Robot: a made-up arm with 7 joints.
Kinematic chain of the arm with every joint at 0, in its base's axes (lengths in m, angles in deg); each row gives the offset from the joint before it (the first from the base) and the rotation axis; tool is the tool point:
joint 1: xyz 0 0 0 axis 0 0.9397 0.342
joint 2: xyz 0 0 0 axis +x
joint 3: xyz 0 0 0 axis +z
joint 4: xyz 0.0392 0 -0.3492 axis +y
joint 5: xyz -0.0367 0 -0.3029 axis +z
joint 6: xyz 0 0 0 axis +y
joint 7: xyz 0 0 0 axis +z
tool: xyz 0 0 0
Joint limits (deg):
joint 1: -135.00..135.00
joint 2: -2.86..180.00
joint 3: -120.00..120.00
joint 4: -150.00..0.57
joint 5: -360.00..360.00
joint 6: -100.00..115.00
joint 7: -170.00..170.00
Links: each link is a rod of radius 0.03 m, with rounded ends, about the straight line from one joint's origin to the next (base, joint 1, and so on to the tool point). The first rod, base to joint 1, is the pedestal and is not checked.
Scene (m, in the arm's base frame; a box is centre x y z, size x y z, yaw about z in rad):
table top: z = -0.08
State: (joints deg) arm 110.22 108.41 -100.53 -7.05 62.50 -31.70 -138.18
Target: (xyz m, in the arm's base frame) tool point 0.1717 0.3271 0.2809
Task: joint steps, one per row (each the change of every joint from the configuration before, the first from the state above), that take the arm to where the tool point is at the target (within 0.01 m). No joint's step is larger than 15 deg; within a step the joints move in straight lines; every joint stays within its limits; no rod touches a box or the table.
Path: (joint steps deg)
1: -1.93 9.39 -2.78 -13.80 0.00 0.00 0.00
2: -1.93 9.39 -2.78 -13.79 0.00 0.00 0.00
3: -1.93 9.39 -2.78 -13.80 0.00 0.00 0.00
4: -1.93 9.38 -2.79 -13.80 0.00 0.00 0.00
5: -1.93 9.39 -2.78 -13.80 0.00 0.00 0.00
6: -1.93 9.39 -2.78 -13.79 0.00 0.00 0.00
7: -1.93 9.39 -2.78 -13.80 0.00 0.00 0.00

